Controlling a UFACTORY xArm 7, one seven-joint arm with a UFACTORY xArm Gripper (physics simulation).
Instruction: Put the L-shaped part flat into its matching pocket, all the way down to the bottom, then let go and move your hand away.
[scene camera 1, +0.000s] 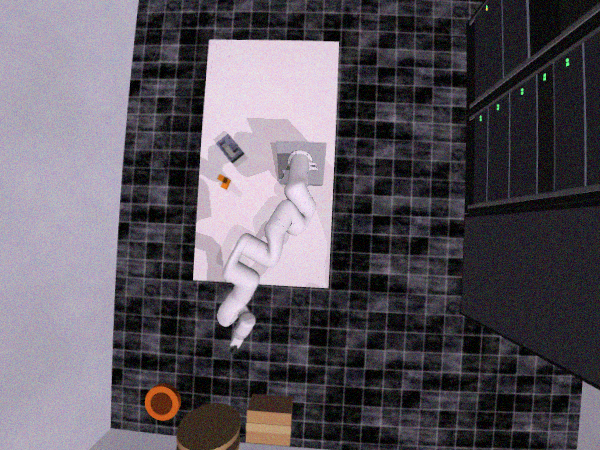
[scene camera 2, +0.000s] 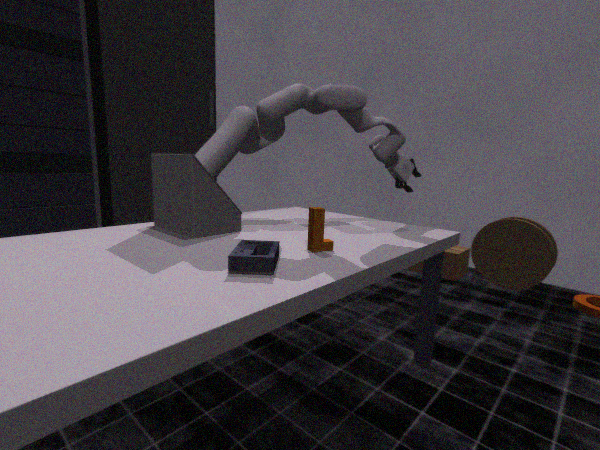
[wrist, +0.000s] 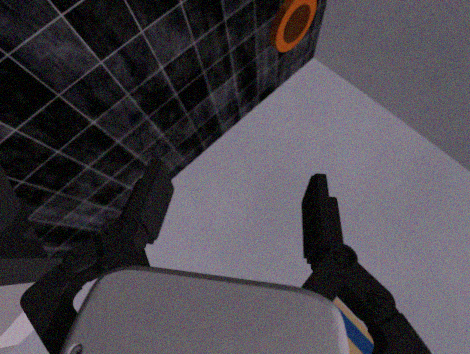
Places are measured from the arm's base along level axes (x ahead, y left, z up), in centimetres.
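Pixels of known places: gripper, between the fingertips: (scene camera 2: 414, 184) (wrist: 236, 180); arm's base, origin of its link: (scene camera 1: 300, 161) (scene camera 2: 194, 178).
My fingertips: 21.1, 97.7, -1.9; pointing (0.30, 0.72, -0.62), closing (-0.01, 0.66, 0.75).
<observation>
For each thing: its middle in the pictures, then the offset to it from my fingertips, as dx, dy, dz. Level surfaces: height alone.
- orange L-shaped part, middle of its body: (scene camera 2: 321, 229) (scene camera 1: 223, 182) +20.9, -83.5, -8.5
- dark blue-grey block, middle of its body: (scene camera 2: 256, 255) (scene camera 1: 230, 148) +21.1, -104.1, -12.2
- white table, height of its surface: dz -14.0
The orange L-shaped part (scene camera 1: 224, 181) (scene camera 2: 316, 227) stands upright on the table, its long arm up and its short foot on the surface. The dark blue-grey block (scene camera 1: 237, 157) (scene camera 2: 251, 265) with the L-shaped pocket lies a little apart from it; the pocket opens upward and looks empty in the first scene view. My gripper (scene camera 1: 235, 348) (scene camera 2: 415, 183) (wrist: 236, 180) is open and empty, high up and out past the table's end, far from both. The part and the block do not show in the wrist view.
The white table (scene camera 1: 280, 75) (scene camera 2: 125, 310) carries the grey wedge-shaped arm base (scene camera 1: 320, 150) (scene camera 2: 190, 200). Beyond the table's end are an orange round container (scene camera 1: 148, 403) (wrist: 279, 40), a brown round object (scene camera 1: 209, 425) (scene camera 2: 514, 252) and tan boxes (scene camera 1: 269, 435) (scene camera 2: 455, 264). Dark cabinets (scene camera 1: 525, 260) stand to one side.
</observation>
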